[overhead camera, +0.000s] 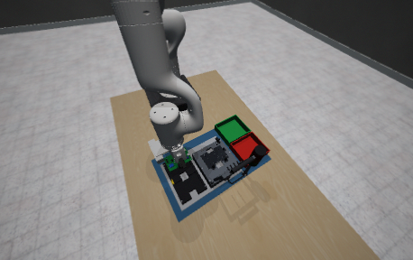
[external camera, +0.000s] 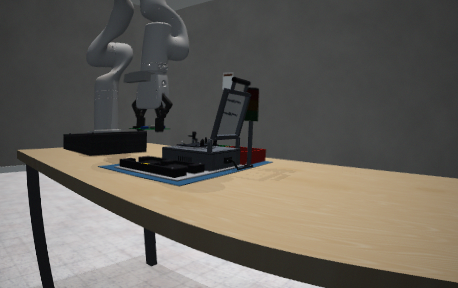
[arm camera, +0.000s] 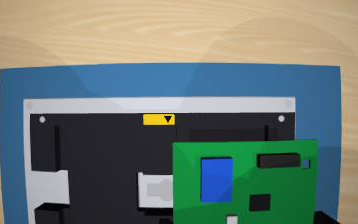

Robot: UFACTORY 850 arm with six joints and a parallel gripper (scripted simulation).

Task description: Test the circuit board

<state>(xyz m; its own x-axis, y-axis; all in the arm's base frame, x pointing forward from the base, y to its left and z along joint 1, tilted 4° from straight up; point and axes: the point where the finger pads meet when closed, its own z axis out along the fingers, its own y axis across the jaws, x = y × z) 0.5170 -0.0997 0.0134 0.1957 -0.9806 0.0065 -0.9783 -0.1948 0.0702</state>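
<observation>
Now: the tester lid 200 mm to the left of my hand, 150 mm ahead of it and 60 mm above it. The rest, counted from my hand: green bin: 350 mm to the left, 120 mm behind, 110 mm below; then red bin: 380 mm to the left, 110 mm below, 30 mm ahead; then green circuit board: right at my hand.
</observation>
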